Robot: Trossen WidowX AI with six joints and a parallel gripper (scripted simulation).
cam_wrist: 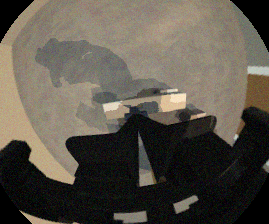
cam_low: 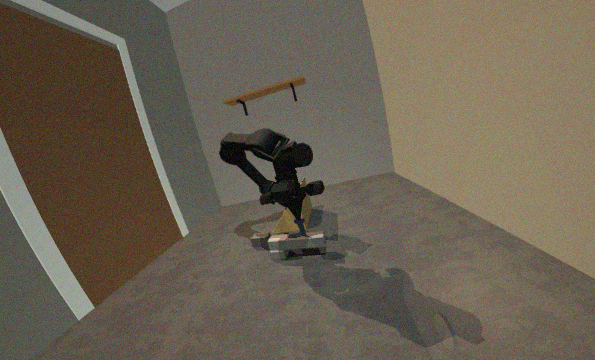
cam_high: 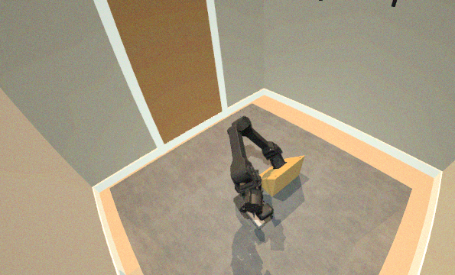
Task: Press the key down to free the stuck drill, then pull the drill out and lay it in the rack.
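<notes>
The blue piece is 3 cm below my gripper tip. From my gripper tip the other things lie so: drill 8 cm below, 5 cm to the right, 1 cm behind; fixture 9 cm below, 3 cm to the right, 1 cm behind.
</notes>
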